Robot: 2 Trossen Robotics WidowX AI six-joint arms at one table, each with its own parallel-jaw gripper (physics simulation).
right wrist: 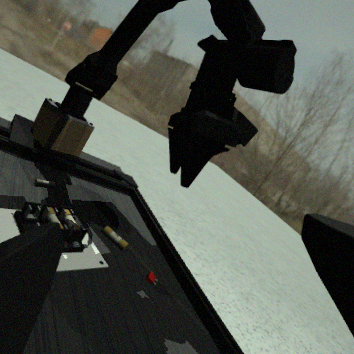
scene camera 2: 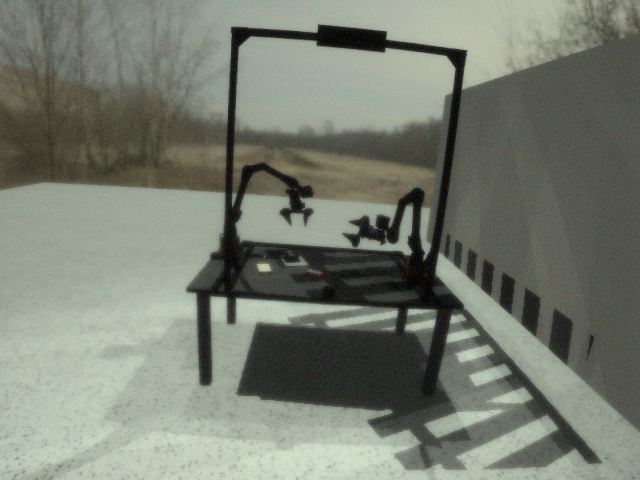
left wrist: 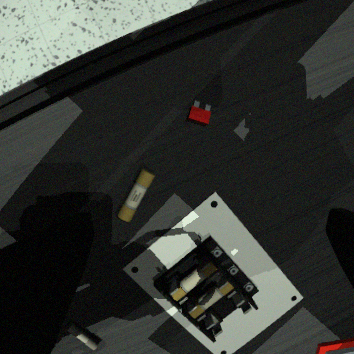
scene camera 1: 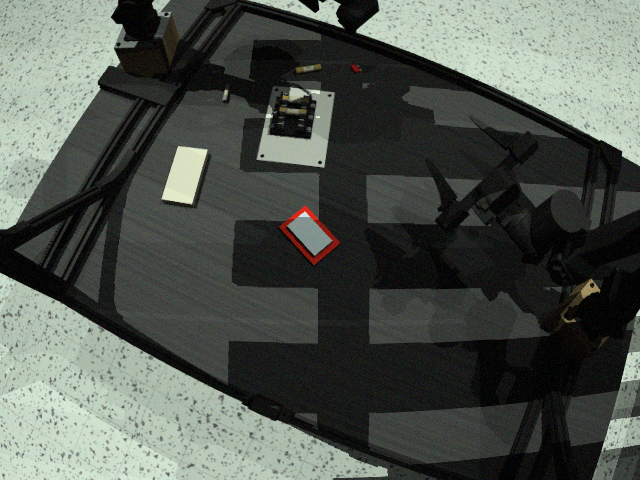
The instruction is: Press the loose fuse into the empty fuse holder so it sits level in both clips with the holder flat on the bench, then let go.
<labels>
my left gripper: open, holds nothing
my right gripper: open, holds nothing
a cream block: on the table
a red-framed card: on the table
</labels>
